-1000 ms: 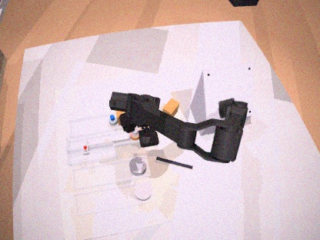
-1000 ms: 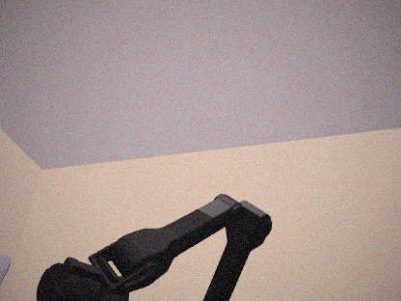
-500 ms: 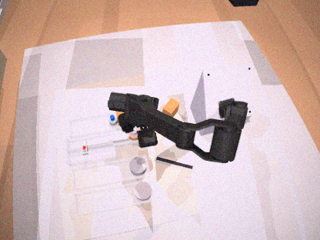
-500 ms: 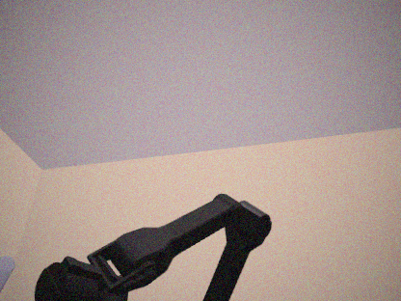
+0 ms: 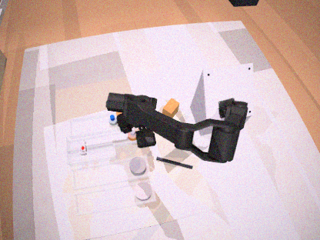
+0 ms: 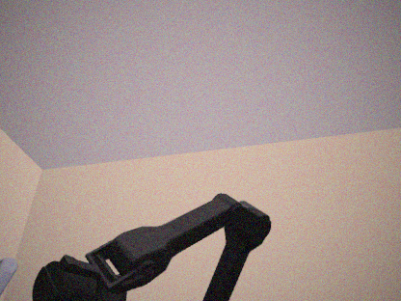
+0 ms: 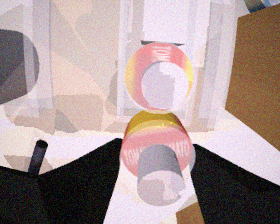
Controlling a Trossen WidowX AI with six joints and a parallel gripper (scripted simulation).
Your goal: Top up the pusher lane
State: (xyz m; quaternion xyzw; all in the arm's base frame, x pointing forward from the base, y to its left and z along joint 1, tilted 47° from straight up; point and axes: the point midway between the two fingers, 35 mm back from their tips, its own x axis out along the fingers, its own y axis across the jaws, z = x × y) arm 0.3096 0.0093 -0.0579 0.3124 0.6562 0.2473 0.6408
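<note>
Now: the sprung lane 18 cm ahead of my gripper tip, 1 cm to the left of it and 3 cm below it. The rest, counted from my gripper tip: black rod (8 cm behind, 14 cm to the left, 4 cm below); then red dot (23 cm ahead, 2 cm to the left, 2 cm above).
</note>
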